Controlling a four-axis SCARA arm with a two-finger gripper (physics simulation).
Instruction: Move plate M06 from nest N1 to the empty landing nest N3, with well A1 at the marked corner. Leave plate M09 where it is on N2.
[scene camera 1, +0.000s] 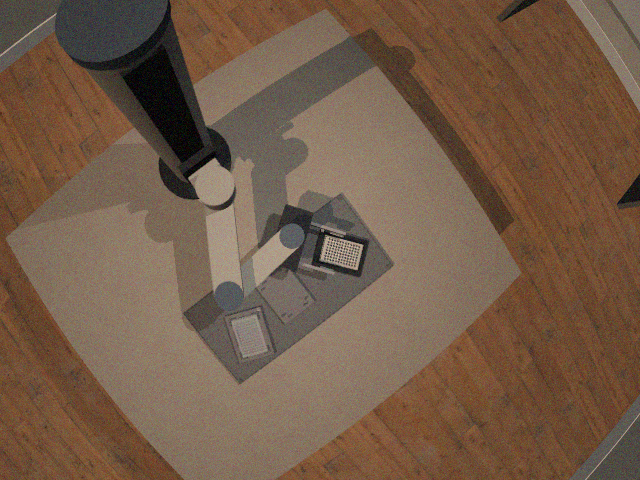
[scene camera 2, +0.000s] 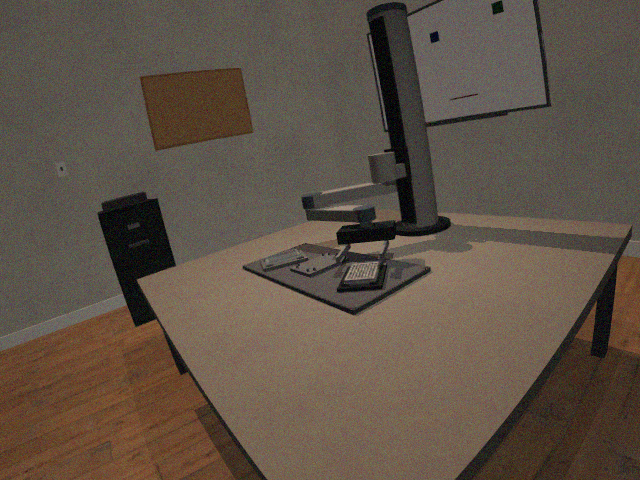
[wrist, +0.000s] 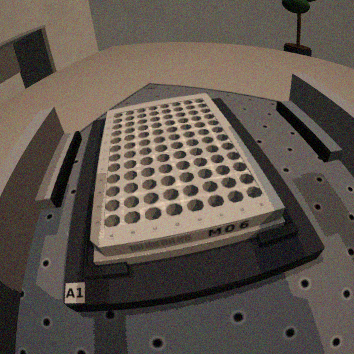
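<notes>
Plate M06 (scene camera 1: 342, 252) (scene camera 2: 362, 270) (wrist: 172, 162), pale with many round wells, sits flat on a black nest (scene camera 1: 363, 258) (scene camera 2: 361, 287) (wrist: 200, 282). An A1 label marks the nest's near left corner in the wrist view; the plate's well letters are too faint to read. My gripper (scene camera 1: 324, 249) (scene camera 2: 362, 255) (wrist: 179, 99) is open and empty, fingers apart from the plate on both sides and above it. Another plate (scene camera 1: 249, 335) (scene camera 2: 284, 258), apparently M09, lies on a grey nest at the other end. The middle grey nest (scene camera 1: 285, 297) (scene camera 2: 316, 264) is empty. Nest numbers are not readable.
The nests stand on a dark grey board (scene camera 1: 379, 262) (scene camera 2: 330, 295) on the beige table (scene camera 1: 413, 310) (scene camera 2: 392, 361). The arm's column (scene camera 1: 149, 103) (scene camera 2: 413, 118) stands behind the board. The forearm (scene camera 1: 271, 260) (scene camera 2: 336, 213) passes over the board near the middle nest.
</notes>
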